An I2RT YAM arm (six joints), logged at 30 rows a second.
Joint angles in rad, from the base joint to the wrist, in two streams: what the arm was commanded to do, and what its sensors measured. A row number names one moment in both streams.
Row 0, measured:
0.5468, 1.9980, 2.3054, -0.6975, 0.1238, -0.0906
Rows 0 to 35, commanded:
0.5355, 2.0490, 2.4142, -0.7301, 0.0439, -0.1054
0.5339, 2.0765, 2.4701, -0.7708, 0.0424, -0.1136
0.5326, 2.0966, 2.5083, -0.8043, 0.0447, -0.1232
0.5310, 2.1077, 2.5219, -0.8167, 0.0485, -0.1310
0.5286, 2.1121, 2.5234, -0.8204, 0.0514, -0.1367
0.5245, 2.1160, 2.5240, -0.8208, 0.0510, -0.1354
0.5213, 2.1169, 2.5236, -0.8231, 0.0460, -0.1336
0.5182, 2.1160, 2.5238, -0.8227, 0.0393, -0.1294
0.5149, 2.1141, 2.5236, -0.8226, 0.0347, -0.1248
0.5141, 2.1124, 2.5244, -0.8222, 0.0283, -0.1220
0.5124, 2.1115, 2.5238, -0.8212, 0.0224, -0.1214
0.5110, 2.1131, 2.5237, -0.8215, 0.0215, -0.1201
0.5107, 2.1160, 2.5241, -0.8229, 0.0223, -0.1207
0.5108, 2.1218, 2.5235, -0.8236, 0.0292, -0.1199
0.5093, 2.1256, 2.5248, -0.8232, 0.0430, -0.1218
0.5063, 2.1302, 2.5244, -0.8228, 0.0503, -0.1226
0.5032, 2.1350, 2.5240, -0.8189, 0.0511, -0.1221
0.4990, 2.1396, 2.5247, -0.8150, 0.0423, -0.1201
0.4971, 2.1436, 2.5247, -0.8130, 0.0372, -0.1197
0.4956, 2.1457, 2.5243, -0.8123, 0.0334, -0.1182
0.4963, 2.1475, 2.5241, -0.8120, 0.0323, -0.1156
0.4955, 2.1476, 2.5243, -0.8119, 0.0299, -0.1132
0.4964, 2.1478, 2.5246, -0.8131, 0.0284, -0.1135
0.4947, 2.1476, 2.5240, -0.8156, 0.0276, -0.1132
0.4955, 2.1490, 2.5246, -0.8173, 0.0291, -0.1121
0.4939, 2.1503, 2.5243, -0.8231, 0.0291, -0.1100
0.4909, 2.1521, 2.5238, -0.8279, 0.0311, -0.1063
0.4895, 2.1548, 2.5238, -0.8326, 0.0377, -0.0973
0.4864, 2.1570, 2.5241, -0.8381, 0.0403, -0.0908
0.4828, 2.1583, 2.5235, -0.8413, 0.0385, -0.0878
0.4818, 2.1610, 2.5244, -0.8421, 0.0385, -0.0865
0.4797, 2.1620, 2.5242, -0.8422, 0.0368, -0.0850
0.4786, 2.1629, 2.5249, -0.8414, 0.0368, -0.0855
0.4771, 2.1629, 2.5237, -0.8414, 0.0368, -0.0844
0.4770, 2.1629, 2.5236, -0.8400, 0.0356, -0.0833
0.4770, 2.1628, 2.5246, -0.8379, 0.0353, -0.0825
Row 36, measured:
0.4774, 2.1555, 2.5168, -0.8921, 0.0338, -0.0940
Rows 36 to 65, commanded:
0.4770, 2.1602, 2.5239, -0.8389, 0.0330, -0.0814
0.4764, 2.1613, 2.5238, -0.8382, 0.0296, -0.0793
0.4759, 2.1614, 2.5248, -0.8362, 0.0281, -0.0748
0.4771, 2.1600, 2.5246, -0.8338, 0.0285, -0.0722
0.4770, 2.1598, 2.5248, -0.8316, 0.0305, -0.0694
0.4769, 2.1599, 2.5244, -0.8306, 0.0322, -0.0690
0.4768, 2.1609, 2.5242, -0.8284, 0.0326, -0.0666
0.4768, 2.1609, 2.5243, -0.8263, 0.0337, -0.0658
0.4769, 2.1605, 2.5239, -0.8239, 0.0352, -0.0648
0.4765, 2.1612, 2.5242, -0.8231, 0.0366, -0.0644
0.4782, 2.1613, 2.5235, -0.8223, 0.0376, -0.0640
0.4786, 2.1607, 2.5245, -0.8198, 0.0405, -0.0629
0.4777, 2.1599, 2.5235, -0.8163, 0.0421, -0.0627
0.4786, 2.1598, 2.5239, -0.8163, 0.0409, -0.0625
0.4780, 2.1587, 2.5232, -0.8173, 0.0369, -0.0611
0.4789, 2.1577, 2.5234, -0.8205, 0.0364, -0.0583
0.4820, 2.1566, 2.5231, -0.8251, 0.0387, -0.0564
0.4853, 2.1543, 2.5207, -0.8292, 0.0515, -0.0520
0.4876, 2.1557, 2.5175, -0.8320, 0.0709, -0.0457
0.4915, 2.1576, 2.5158, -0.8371, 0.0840, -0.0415
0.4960, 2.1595, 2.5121, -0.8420, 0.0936, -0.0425
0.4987, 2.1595, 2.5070, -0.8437, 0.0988, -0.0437
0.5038, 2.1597, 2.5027, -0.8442, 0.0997, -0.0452
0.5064, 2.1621, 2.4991, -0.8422, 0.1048, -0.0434
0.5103, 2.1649, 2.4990, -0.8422, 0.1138, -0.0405
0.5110, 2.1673, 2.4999, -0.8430, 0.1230, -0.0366
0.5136, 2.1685, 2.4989, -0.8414, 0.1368, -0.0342
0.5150, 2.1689, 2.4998, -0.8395, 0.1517, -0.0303
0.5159, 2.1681, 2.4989, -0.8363, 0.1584, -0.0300
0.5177, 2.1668, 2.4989, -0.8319, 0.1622, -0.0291
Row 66, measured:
0.5152, 2.1609, 2.5034, -0.8558, 0.1177, -0.0422
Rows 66 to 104, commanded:
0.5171, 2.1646, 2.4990, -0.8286, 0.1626, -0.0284
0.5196, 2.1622, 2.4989, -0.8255, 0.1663, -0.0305
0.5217, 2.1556, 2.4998, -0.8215, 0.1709, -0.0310
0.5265, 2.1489, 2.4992, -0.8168, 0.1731, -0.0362
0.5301, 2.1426, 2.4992, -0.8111, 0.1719, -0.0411
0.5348, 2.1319, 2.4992, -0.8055, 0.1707, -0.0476
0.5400, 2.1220, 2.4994, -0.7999, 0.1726, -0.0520
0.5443, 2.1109, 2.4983, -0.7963, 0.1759, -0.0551
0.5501, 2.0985, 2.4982, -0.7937, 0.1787, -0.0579
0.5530, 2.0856, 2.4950, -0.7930, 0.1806, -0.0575
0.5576, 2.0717, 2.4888, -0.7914, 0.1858, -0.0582
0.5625, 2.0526, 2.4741, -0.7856, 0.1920, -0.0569
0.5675, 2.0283, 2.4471, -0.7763, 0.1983, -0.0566
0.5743, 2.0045, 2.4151, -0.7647, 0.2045, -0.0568
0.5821, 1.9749, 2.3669, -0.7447, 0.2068, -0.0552
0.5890, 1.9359, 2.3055, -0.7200, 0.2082, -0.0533
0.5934, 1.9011, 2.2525, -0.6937, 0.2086, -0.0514
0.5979, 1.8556, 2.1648, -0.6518, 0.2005, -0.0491
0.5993, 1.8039, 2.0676, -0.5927, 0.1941, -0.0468
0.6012, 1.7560, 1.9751, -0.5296, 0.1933, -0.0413
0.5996, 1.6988, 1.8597, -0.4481, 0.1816, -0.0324
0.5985, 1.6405, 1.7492, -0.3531, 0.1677, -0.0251
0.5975, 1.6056, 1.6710, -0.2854, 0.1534, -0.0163
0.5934, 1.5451, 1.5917, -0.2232, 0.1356, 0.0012
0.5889, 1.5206, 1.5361, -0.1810, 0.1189, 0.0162
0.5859, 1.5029, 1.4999, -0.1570, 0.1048, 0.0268
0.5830, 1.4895, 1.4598, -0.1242, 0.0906, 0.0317
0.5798, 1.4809, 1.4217, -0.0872, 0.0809, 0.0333
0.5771, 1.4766, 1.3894, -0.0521, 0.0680, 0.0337
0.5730, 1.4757, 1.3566, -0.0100, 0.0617, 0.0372
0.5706, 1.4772, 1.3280, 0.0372, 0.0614, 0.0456
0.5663, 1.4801, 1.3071, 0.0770, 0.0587, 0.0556
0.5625, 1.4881, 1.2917, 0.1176, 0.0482, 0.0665
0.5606, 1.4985, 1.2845, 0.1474, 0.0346, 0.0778
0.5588, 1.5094, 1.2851, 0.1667, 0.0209, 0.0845
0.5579, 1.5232, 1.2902, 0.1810, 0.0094, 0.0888
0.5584, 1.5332, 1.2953, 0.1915, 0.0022, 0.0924
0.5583, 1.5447, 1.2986, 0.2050, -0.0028, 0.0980
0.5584, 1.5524, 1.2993, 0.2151, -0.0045, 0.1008
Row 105, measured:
0.5571, 1.5330, 1.2926, 0.0834, 0.0364, 0.0708
